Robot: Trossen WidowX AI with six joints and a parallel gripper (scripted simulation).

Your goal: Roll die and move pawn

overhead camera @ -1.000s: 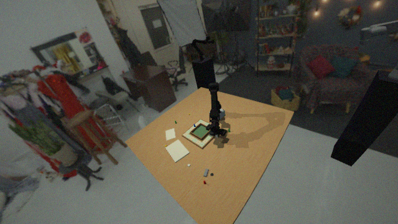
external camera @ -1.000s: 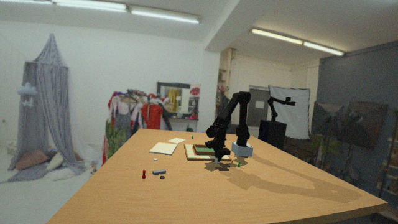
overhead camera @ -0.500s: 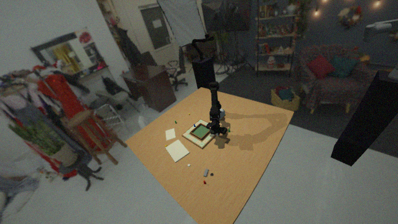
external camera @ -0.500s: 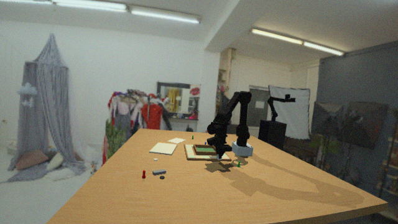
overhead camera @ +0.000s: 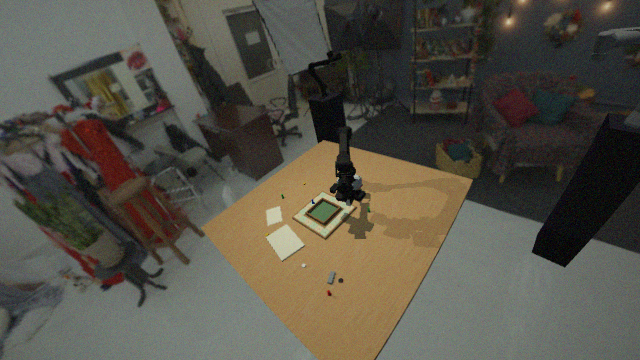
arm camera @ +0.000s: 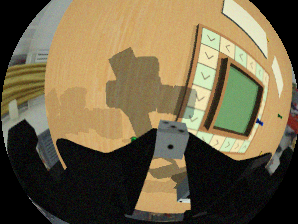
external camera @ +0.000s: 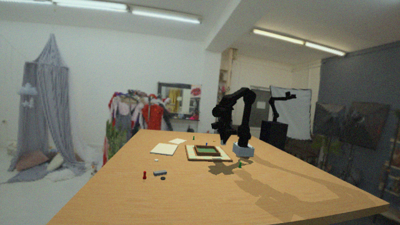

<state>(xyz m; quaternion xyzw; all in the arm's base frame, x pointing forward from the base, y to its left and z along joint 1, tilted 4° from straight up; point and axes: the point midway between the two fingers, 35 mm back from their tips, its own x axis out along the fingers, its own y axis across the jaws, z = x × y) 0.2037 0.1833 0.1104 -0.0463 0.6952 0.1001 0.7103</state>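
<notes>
Now: the blue pawn 280 mm to the right of my gripper tip, 100 mm below it and 50 mm ahead of it. Also, from my gripper tip: grey block: 330 mm ahead, 170 mm to the left, 120 mm below; white die: right at my gripper tip; black disc: 310 mm ahead, 210 mm to the left, 130 mm below.
</notes>
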